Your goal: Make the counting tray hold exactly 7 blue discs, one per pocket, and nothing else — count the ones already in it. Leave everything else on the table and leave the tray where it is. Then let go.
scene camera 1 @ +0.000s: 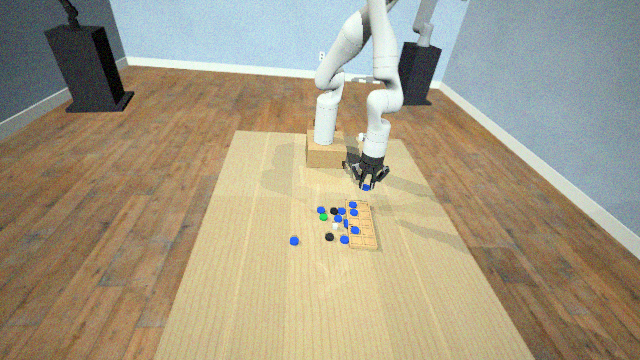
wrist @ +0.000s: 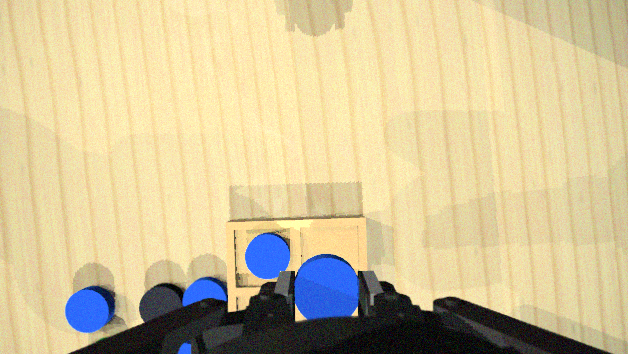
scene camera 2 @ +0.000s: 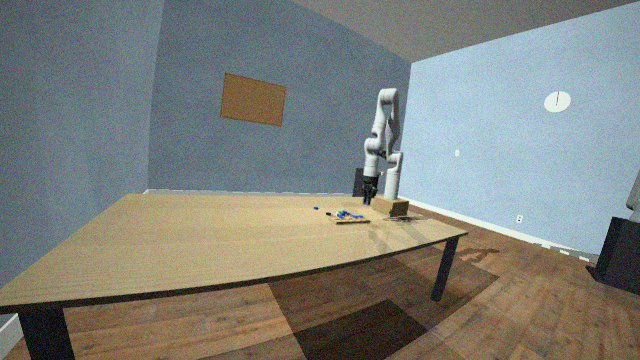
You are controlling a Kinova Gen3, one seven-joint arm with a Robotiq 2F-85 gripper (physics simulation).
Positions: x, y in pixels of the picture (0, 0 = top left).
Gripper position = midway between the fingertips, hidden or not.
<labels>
My gripper [scene camera 1: 365, 189] carries a blue disc [wrist: 326, 285], clear of everything else. A blue disc [wrist: 268, 253] rests on a wooden counting tray [scene camera 1: 365, 239]. A blue disc [wrist: 89, 309] sits on the table. A blue disc [wrist: 206, 287] rests on the table.
</labels>
